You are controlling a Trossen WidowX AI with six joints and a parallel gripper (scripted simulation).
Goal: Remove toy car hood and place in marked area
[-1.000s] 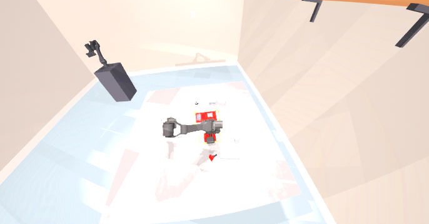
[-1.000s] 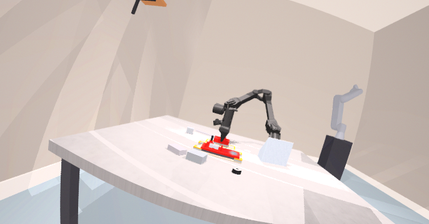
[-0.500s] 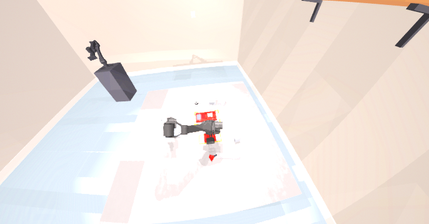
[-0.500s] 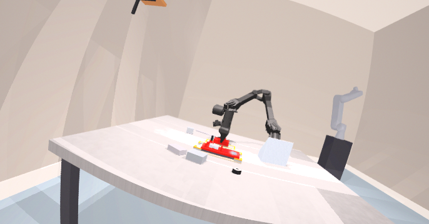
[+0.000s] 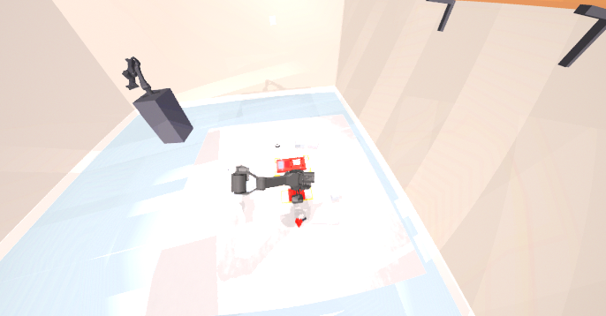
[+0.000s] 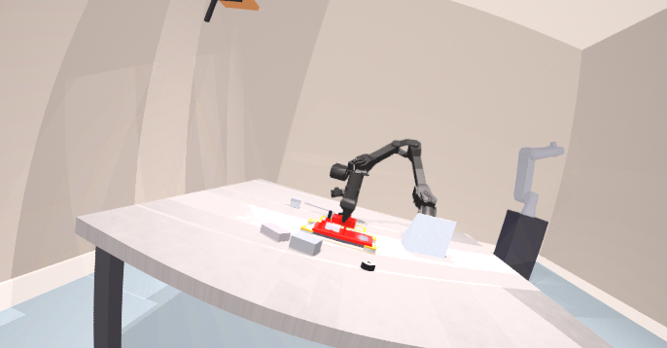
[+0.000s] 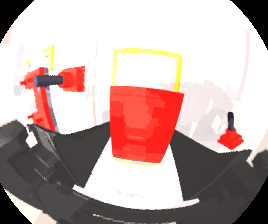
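Now: gripper tip right at the hood. Also, from my gripper tip: white cube 220 mm ahead, 40 mm to the right, 10 mm above; then black wheel 140 mm behind, 430 mm to the left.
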